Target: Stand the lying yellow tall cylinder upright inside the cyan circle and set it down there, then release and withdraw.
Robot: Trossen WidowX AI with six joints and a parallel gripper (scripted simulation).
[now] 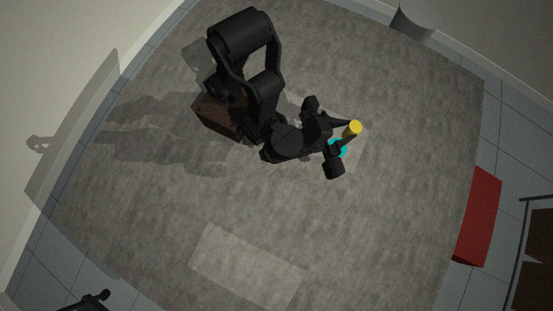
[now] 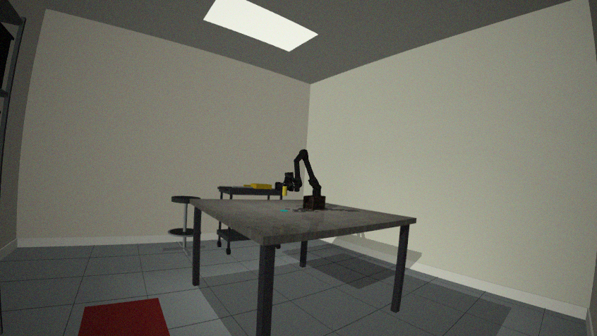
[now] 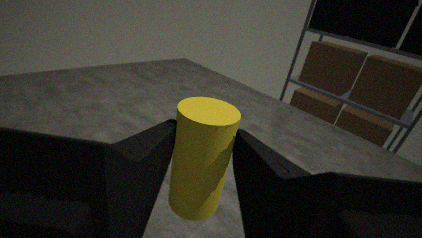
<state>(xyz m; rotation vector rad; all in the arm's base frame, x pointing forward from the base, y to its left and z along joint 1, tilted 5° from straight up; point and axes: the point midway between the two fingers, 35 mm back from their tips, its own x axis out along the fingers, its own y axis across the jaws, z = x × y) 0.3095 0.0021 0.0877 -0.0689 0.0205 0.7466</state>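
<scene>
Now: the yellow cylinder 20 mm below my gripper tip. Also, from my gripper tip: cyan circle (160 mm below).
</scene>
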